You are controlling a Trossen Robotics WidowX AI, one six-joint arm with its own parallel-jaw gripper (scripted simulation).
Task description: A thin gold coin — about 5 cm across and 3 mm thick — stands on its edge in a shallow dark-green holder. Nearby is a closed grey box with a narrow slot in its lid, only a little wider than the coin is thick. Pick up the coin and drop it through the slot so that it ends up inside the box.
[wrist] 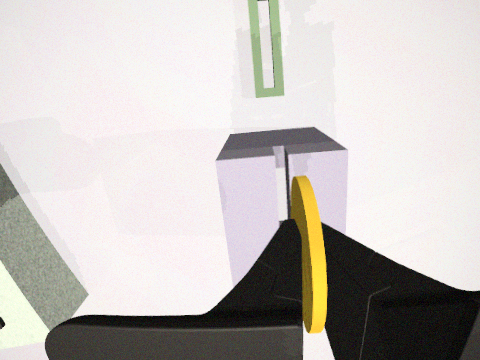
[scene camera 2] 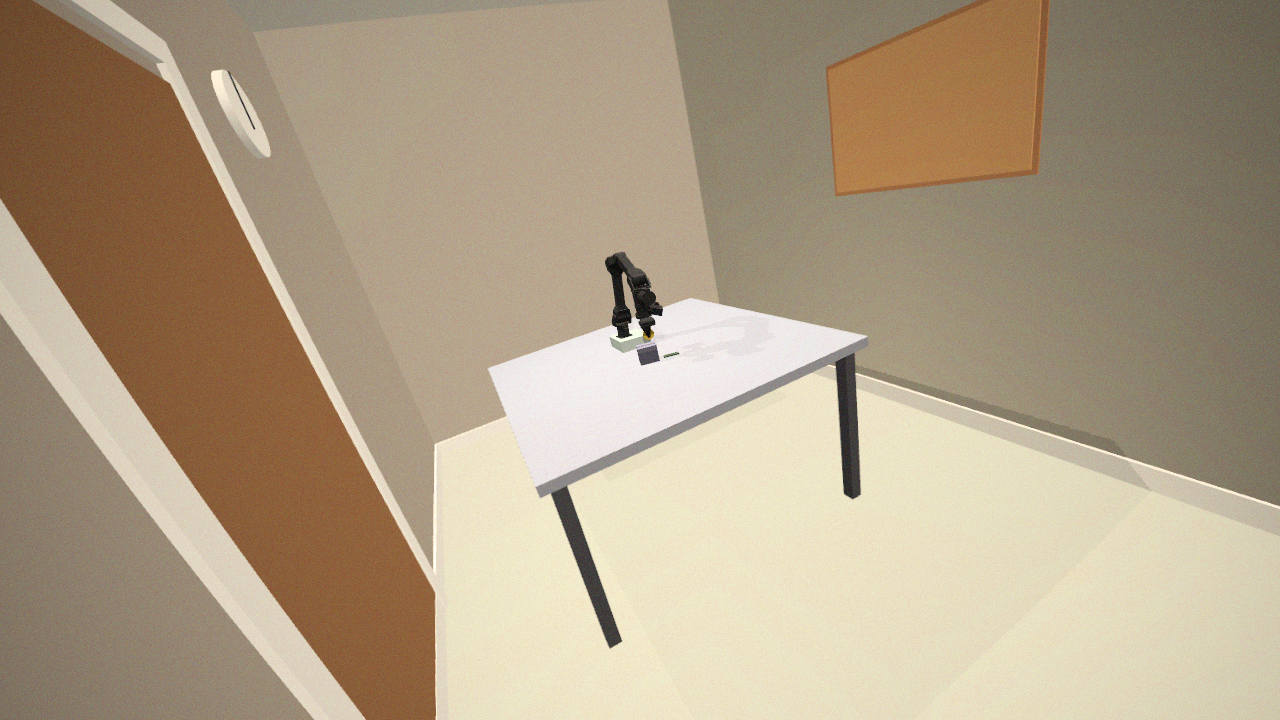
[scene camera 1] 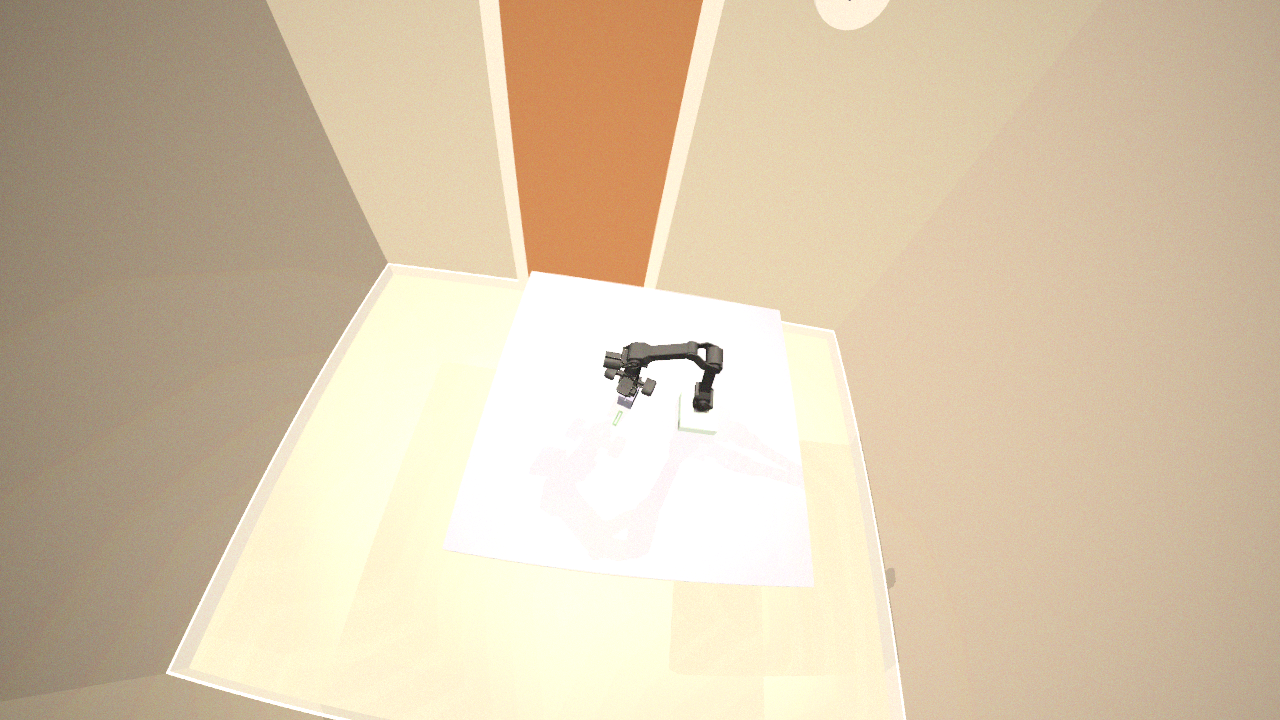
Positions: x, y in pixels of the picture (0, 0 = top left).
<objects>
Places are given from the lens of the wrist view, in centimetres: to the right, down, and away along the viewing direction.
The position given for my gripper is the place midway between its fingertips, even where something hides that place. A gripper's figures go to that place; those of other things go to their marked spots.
my gripper [wrist: 298, 230]: 2, 2, 10
gold coin [wrist: 303, 200]: 2, 0, 7
</objects>
